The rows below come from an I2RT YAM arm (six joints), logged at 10 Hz.
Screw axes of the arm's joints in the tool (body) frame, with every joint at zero. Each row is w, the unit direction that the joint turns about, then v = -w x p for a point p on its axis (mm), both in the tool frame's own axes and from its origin. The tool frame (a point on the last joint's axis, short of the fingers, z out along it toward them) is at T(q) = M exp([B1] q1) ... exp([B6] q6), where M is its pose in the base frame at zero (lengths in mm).
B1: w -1 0 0 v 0 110.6 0
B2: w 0 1 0 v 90.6 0 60
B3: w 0 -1 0 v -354.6 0 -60
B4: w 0 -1 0 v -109.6 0 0
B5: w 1 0 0 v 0 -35.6 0
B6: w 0 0 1 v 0 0 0
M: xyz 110.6 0 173.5 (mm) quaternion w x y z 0.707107 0 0.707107 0
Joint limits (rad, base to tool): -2.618..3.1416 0..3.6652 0..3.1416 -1.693..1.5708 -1.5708..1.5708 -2.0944..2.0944
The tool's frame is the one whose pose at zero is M.
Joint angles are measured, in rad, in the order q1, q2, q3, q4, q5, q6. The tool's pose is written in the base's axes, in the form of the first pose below.
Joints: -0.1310 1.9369 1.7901 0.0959 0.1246 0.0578
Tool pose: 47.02 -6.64 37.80 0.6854 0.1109 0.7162 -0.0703
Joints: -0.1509 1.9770 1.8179 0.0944 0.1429 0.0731
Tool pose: 47.85 -7.79 36.94 0.6796 0.1299 0.7177 -0.0786
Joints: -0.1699 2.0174 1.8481 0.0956 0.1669 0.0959
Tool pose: 48.63 -8.94 36.14 0.6755 0.1530 0.7162 -0.0861
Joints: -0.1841 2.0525 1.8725 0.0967 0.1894 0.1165
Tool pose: 49.30 -9.86 35.36 0.6713 0.1730 0.7148 -0.0923
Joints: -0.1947 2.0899 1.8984 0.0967 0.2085 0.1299
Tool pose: 50.02 -10.61 34.47 0.6663 0.1880 0.7148 -0.0986
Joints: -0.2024 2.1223 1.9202 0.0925 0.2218 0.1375
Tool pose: 50.63 -11.19 33.61 0.6602 0.1980 0.7170 -0.1039
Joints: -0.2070 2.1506 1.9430 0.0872 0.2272 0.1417
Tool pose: 51.18 -11.57 32.95 0.6559 0.2030 0.7192 -0.1063
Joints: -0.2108 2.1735 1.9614 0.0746 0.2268 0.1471
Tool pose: 51.61 -11.86 32.32 0.6496 0.2065 0.7240 -0.1061
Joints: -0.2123 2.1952 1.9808 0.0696 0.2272 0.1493
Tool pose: 52.04 -12.04 31.85 0.6469 0.2081 0.7259 -0.1062
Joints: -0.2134 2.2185 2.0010 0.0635 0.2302 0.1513
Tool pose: 52.49 -12.21 31.31 0.6433 0.2103 0.7283 -0.1072
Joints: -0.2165 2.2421 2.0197 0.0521 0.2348 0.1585
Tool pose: 52.90 -12.48 30.63 0.6371 0.2157 0.7320 -0.1081
